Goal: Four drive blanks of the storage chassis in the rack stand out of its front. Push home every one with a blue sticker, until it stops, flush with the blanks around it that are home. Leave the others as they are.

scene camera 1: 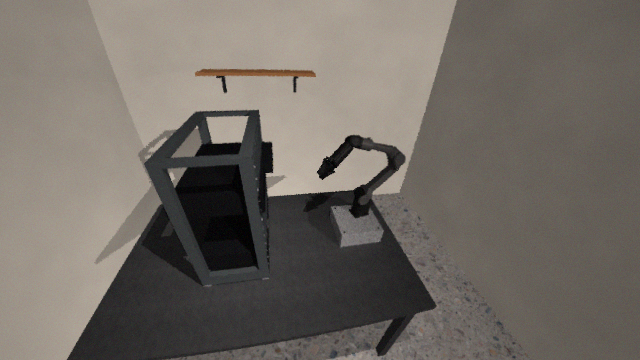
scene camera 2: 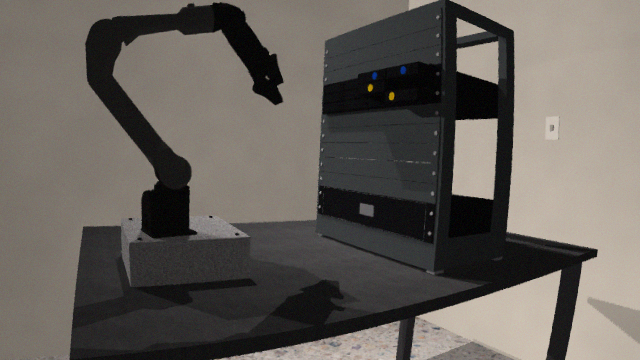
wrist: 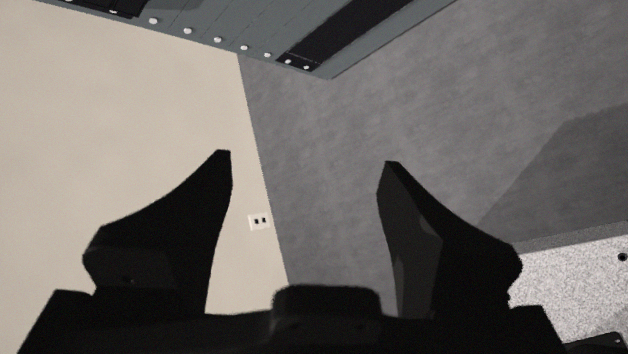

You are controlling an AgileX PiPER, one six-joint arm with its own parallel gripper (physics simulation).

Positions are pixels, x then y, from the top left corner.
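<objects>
Rack visible in scene camera 1 (226, 181), in scene camera 2 and in the wrist view. On the rack, (scene camera 2: 329, 202) and (wrist: 322, 46) are the same spot.
</objects>
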